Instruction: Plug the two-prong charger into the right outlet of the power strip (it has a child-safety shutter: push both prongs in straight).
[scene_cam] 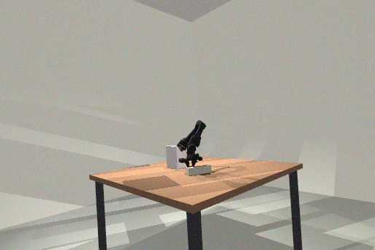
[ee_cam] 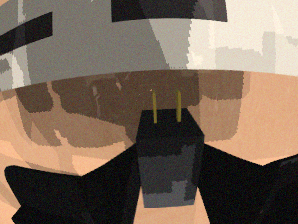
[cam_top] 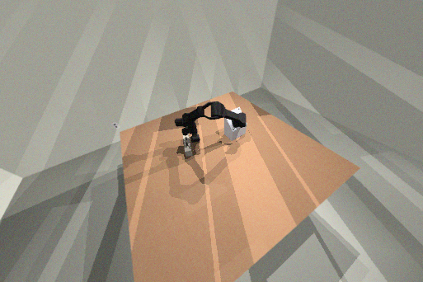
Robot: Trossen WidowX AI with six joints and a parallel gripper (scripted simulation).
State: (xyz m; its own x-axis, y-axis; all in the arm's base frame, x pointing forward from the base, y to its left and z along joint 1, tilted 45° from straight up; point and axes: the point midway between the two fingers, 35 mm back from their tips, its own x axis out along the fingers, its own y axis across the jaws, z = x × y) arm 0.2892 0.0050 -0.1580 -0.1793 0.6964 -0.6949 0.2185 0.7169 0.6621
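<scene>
Now: gripper tip 1 cm below the black two-prong charger and 1 cm short of it.
</scene>
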